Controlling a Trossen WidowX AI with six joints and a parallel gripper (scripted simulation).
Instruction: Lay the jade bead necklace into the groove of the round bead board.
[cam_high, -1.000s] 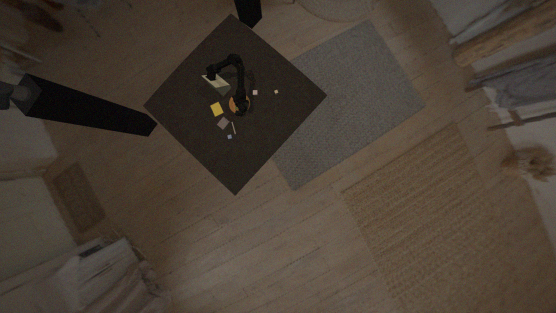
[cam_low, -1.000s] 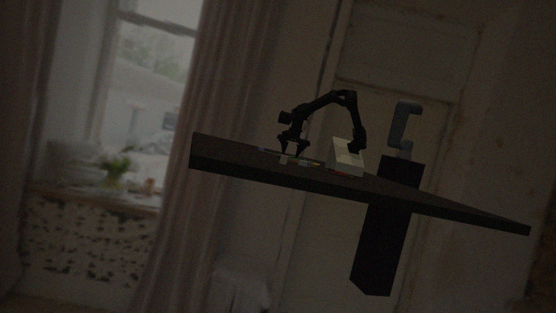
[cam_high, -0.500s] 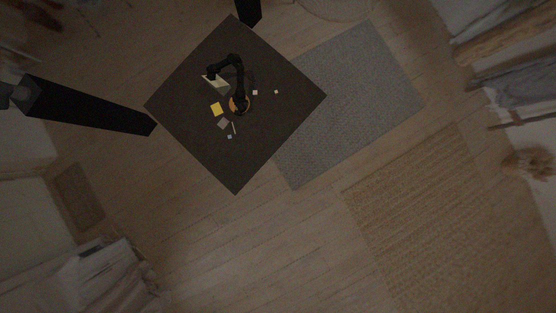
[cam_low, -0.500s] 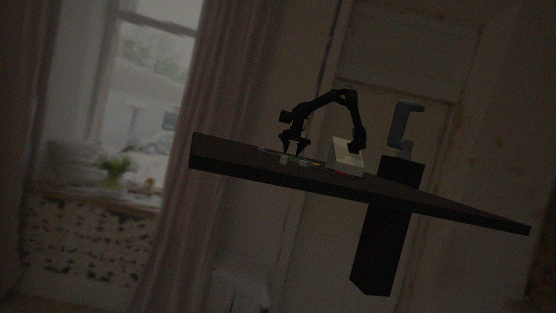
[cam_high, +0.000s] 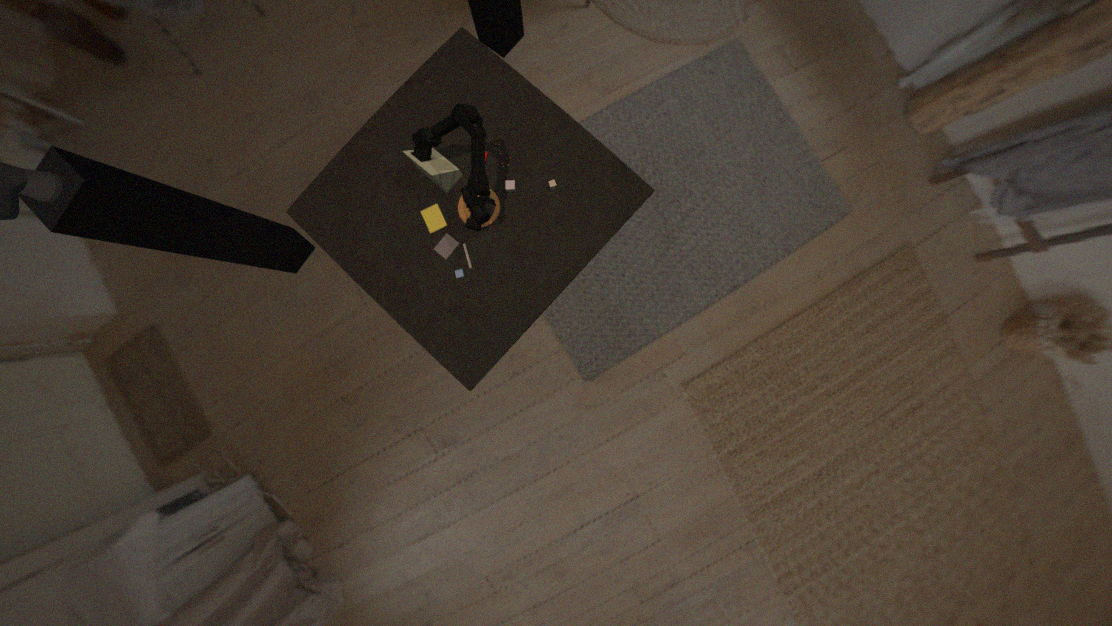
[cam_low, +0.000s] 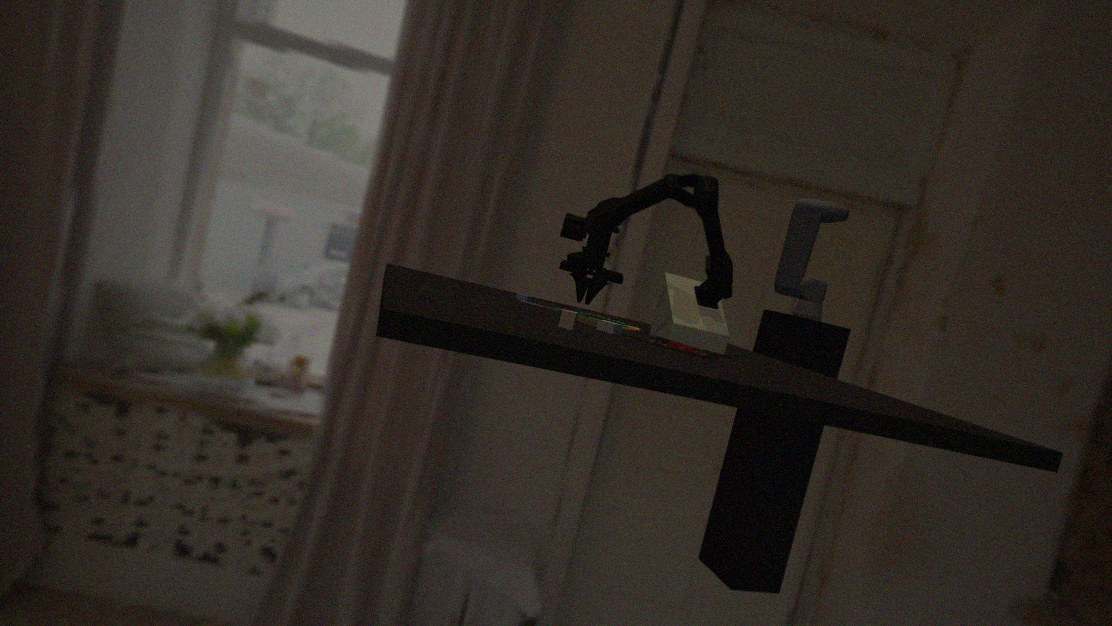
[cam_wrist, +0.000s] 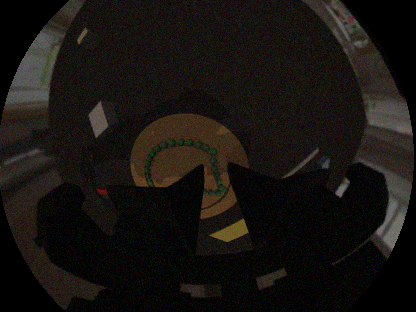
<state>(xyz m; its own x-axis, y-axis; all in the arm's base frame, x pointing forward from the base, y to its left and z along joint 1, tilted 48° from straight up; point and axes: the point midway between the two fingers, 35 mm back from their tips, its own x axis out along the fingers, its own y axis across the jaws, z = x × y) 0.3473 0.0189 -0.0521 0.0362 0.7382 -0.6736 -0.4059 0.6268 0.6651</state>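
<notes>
Right now my gripper tip is 5 cm past the round bead board, 2 cm to the right of it and 3 cm above it. Round my gripper tip: white stick 5 cm ahead, 19 cm to the right, 4 cm below; grey-white block 19 cm to the left, 3 cm below; grey square 6 cm behind, 22 cm to the right, 4 cm below.
</notes>
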